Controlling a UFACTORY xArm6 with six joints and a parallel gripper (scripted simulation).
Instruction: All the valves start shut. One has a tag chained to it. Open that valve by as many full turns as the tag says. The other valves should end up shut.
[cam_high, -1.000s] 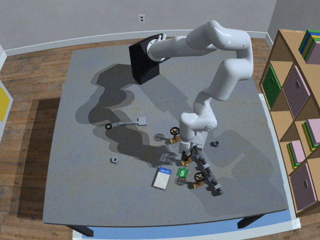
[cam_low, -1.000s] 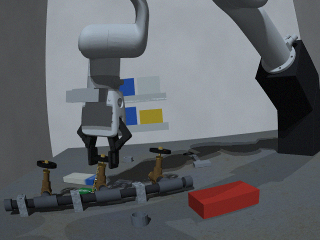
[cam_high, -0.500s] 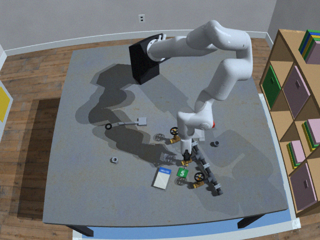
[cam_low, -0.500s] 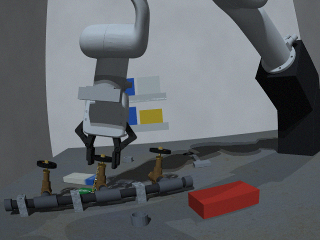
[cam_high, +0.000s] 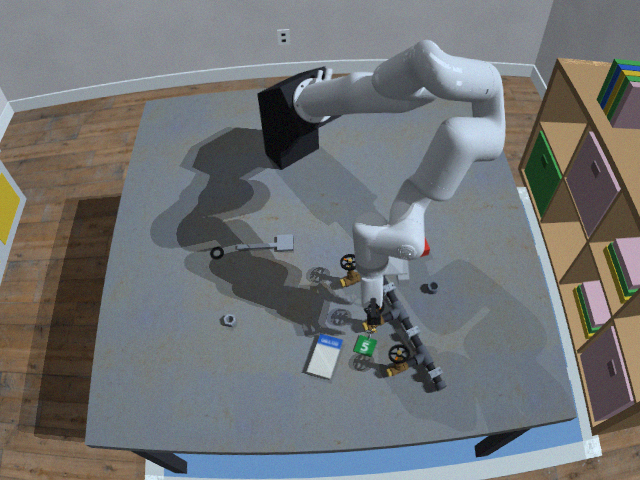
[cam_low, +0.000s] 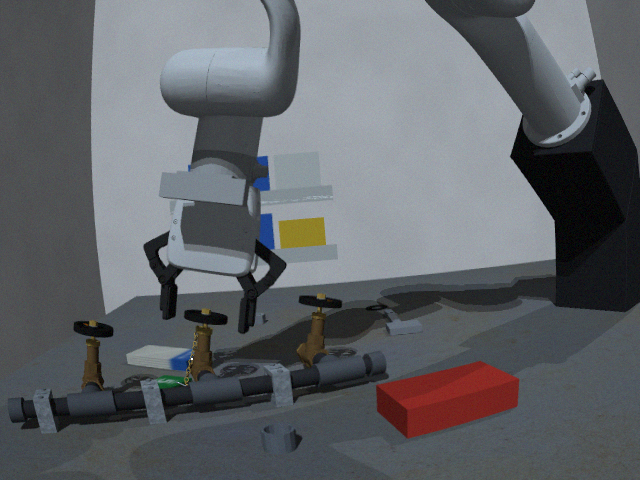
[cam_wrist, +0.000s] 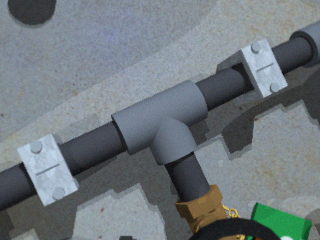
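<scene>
My gripper is now 9 cm above the green tag and 6 cm short of it. Also, from my hand: notepad (13 cm ahead, 9 cm to the right, 8 cm below); grey flat tool (32 cm to the right, 16 cm behind, 8 cm below); red block (27 cm behind, 7 cm below, 5 cm to the left).
</scene>
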